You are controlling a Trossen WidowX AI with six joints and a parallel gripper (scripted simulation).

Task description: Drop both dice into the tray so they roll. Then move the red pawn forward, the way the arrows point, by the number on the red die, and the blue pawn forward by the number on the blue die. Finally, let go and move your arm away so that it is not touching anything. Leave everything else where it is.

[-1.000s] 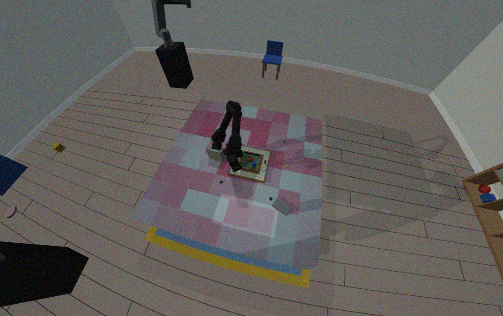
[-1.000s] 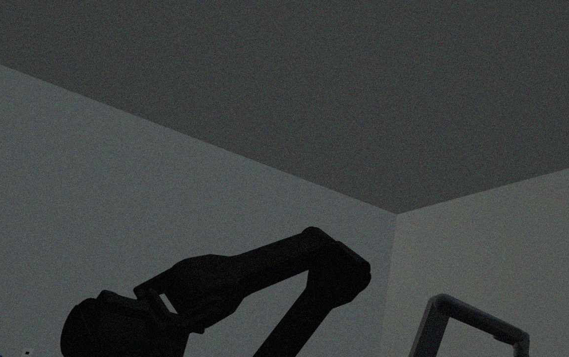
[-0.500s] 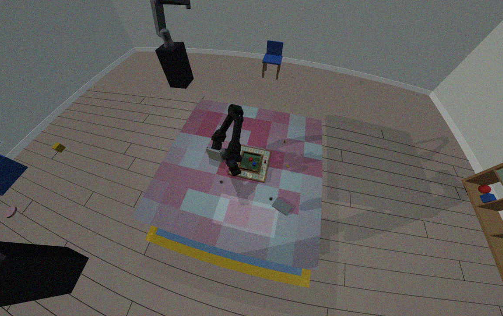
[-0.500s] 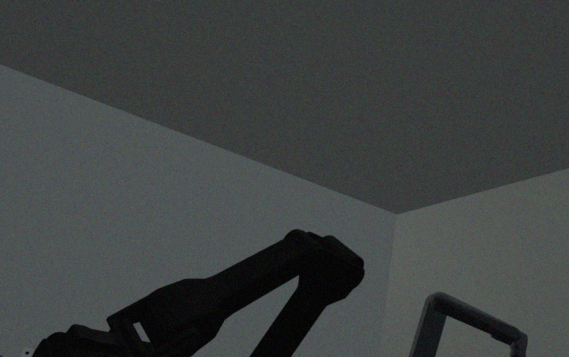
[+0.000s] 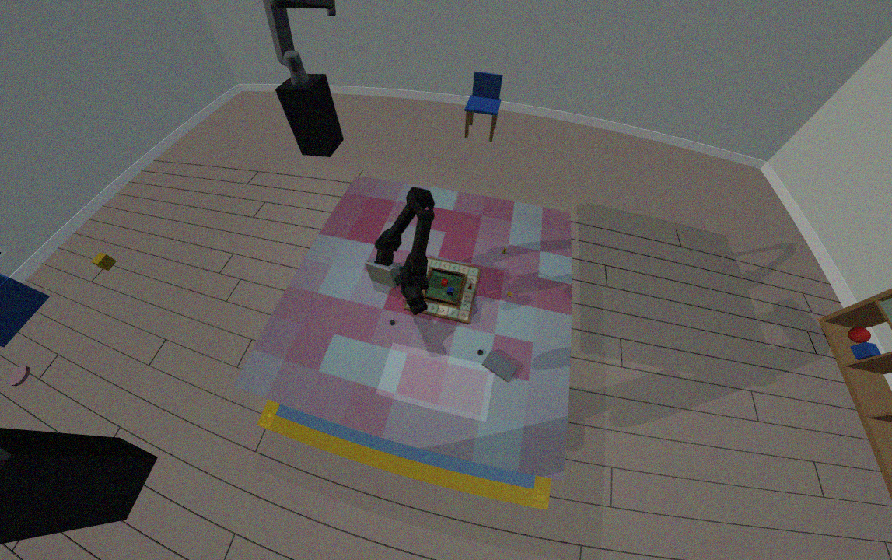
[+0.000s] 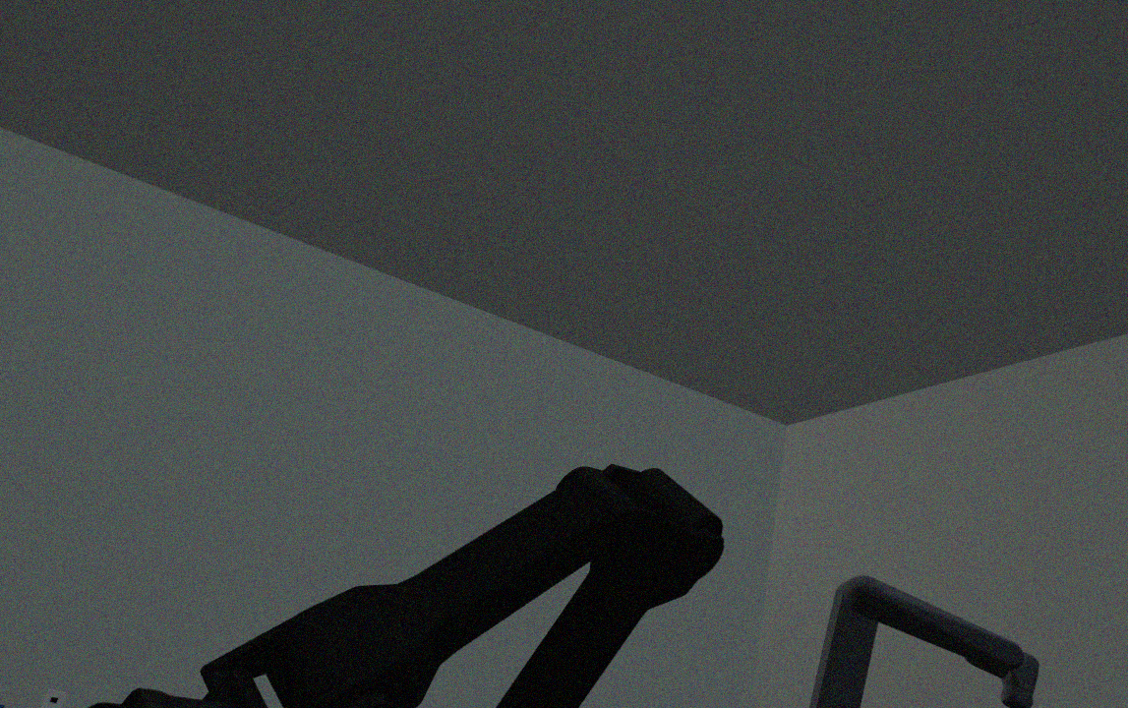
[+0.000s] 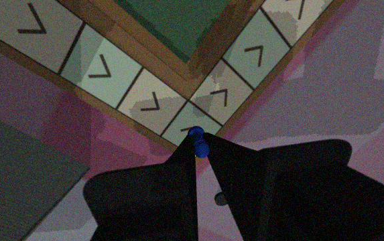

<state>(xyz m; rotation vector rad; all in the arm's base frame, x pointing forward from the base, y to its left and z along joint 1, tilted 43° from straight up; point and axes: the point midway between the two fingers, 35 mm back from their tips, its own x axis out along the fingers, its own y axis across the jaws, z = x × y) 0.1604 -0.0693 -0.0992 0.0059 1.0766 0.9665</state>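
My gripper tip is 10 mm below the blue pawn. Also, from my gripper tip: red pawn (230 mm ahead, 130 mm to the left); blue die (150 mm ahead, 90 mm to the left); green tray (110 mm ahead, 110 mm to the left, 20 mm below).
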